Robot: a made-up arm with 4 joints. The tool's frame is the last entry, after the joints. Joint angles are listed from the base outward.
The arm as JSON. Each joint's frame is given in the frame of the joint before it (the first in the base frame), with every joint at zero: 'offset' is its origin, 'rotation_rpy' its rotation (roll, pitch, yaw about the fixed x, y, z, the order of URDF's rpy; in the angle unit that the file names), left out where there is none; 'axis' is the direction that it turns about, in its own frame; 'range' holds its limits. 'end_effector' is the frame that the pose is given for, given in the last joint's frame.
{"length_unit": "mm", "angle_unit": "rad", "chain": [
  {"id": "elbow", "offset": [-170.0, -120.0, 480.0], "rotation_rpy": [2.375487, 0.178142, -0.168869], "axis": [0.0, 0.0, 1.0], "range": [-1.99, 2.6]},
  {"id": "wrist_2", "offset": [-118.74, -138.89, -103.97], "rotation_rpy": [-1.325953, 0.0, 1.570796], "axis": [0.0, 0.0, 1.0], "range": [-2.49, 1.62]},
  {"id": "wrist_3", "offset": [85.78, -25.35, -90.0], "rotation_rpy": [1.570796, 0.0, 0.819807], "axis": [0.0, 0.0, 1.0], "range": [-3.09, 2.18]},
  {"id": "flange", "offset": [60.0, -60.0, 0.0], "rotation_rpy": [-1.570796, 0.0, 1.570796], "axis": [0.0, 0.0, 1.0], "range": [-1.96, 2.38]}
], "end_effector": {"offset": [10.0, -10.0, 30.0], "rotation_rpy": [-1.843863, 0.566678, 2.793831]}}
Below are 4 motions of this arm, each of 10 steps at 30 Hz.
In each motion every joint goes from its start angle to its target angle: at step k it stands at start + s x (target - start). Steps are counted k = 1, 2, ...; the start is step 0. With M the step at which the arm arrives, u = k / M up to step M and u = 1 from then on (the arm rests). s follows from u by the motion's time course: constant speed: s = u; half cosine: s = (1 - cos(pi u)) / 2; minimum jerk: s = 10 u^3 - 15 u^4 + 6 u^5.
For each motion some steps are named. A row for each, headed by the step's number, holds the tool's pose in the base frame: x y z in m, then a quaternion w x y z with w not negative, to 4 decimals.
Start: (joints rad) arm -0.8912 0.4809 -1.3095 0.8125
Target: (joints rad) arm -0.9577 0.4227 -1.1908 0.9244
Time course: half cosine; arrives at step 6
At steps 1, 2, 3, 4, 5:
1: -0.1800 0.0003 0.5381 0.8756 0.1286 0.4574 -0.0872
2: -0.1802 0.0007 0.5382 0.8786 0.1320 0.4520 -0.0800
3: -0.1805 0.0013 0.5384 0.8825 0.1370 0.4443 -0.0707
4: -0.1809 0.0018 0.5386 0.8863 0.1423 0.4364 -0.0621
5: -0.1811 0.0021 0.5388 0.8889 0.1463 0.4306 -0.0561

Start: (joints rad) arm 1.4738 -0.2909 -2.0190 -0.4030
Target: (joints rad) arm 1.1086 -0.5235 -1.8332 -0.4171
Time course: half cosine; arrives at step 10
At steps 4, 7, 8, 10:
4: -0.0495 -0.0943 0.4668 0.4547 0.8906 0.0007 0.0020
7: -0.0452 -0.0827 0.4543 0.4366 0.8955 0.0708 0.0490
8: -0.0446 -0.0794 0.4512 0.4299 0.8966 0.0872 0.0605
10: -0.0442 -0.0764 0.4485 0.4233 0.8976 0.1010 0.0704

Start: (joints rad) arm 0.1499 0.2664 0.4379 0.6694
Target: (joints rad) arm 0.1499 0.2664 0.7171 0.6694
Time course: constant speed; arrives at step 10
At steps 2, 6, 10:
2: -0.1399 0.0153 0.5845 0.7387 0.3636 -0.5202 0.2271
6: -0.1455 0.0167 0.5864 0.7089 0.3541 -0.5509 0.2618
10: -0.1514 0.0179 0.5877 0.6770 0.3436 -0.5799 0.2956

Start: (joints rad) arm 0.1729 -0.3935 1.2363 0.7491
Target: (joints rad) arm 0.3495 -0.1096 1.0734 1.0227
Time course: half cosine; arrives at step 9
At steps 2, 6, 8, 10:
2: -0.1779 -0.0338 0.5339 0.3354 0.4245 -0.8202 0.1859
6: -0.1701 -0.0170 0.5510 0.3676 0.3727 -0.8362 0.1635
8: -0.1670 -0.0105 0.5561 0.3778 0.3507 -0.8431 0.1532
10: -0.1665 -0.0095 0.5568 0.3791 0.3475 -0.8441 0.1517

